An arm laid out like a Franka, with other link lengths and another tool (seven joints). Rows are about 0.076 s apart.
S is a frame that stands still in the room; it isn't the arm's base.
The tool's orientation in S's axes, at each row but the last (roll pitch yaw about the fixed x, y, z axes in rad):
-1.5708, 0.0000, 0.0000
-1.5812, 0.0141, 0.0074
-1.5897, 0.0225, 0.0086
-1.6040, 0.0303, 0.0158
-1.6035, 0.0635, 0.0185
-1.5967, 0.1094, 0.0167
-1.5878, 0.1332, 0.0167
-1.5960, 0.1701, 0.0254
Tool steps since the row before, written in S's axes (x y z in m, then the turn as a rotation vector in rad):
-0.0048, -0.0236, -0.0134, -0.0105, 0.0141, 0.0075
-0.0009, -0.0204, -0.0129, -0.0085, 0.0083, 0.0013
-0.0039, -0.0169, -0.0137, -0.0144, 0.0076, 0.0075
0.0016, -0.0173, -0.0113, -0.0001, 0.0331, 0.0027
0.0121, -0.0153, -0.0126, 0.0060, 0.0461, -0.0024
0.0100, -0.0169, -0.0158, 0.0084, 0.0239, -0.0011
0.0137, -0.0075, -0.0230, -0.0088, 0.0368, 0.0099
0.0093, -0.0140, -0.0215, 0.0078, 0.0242, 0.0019
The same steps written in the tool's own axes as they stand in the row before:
-0.0048, 0.0134, -0.0236, -0.0105, -0.0075, 0.0141
-0.0009, 0.0131, -0.0203, -0.0085, -0.0013, 0.0083
-0.0037, 0.0141, -0.0166, -0.0145, -0.0073, 0.0076
0.0017, 0.0118, -0.0169, 0.0003, -0.0038, 0.0330
0.0126, 0.0123, -0.0151, 0.0070, 0.0005, 0.0460
0.0114, 0.0151, -0.0167, 0.0089, -0.0005, 0.0238
0.0165, 0.0211, -0.0074, -0.0094, -0.0094, 0.0368
0.0125, 0.0200, -0.0137, 0.0080, -0.0039, 0.0239

